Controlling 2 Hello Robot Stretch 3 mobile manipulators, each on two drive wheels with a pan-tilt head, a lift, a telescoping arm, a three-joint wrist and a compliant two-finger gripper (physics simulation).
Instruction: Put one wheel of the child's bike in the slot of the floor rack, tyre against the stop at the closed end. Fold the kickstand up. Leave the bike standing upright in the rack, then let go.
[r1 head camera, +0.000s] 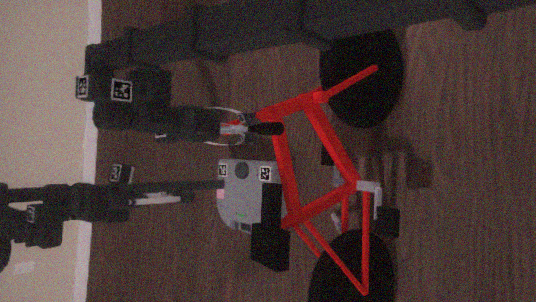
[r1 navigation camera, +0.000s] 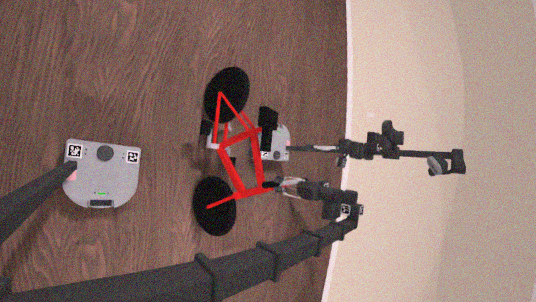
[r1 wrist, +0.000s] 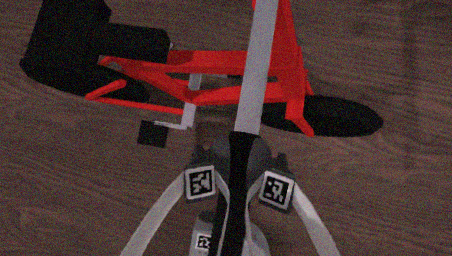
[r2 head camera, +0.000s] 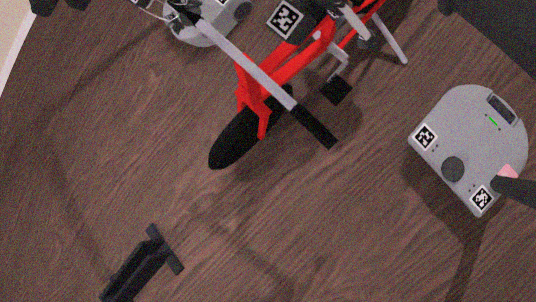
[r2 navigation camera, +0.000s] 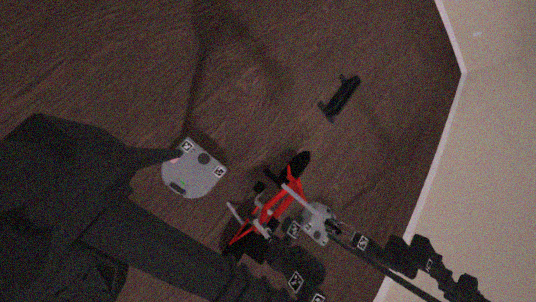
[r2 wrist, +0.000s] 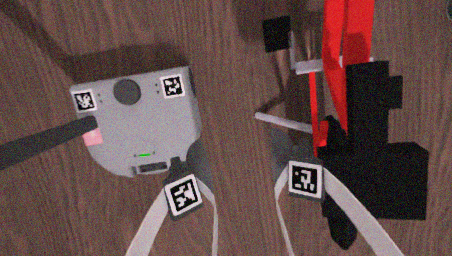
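The child's bike (r1 head camera: 332, 145) (r1 navigation camera: 231, 172) (r1 wrist: 205, 62) (r2 head camera: 300, 60) (r2 navigation camera: 280, 200) (r2 wrist: 332, 30) stands upright with red frame. Its front wheel (r2 head camera: 240, 137) (r2 navigation camera: 300, 162) is outside and apart from the dark floor rack (r2 head camera: 166, 250) (r2 navigation camera: 342, 95). The grey kickstand (r2 head camera: 390, 39) (r2 navigation camera: 235, 212) (r2 wrist: 282, 122) sticks out and down beside the rear wheel. r1's gripper (r1 head camera: 245, 128) (r1 wrist: 240, 155) is shut on the black right handlebar grip (r1 wrist: 238, 180). r2's gripper (r2 wrist: 240, 150) is open and empty, high up; in its wrist view the right fingertip overlaps the kickstand's frame end. The rack's closed end is unclear.
r1's base (r1 navigation camera: 100, 172) (r2 head camera: 220, 17) and r2's base (r1 head camera: 240, 192) (r2 head camera: 470, 135) (r2 navigation camera: 190, 172) (r2 wrist: 140, 120) stand on opposite sides of the bike. The black saddle (r1 head camera: 270, 247) (r2 wrist: 377, 175) is near r2's fingers. A wall (r1 navigation camera: 400, 65) (r2 navigation camera: 500, 125) borders the floor.
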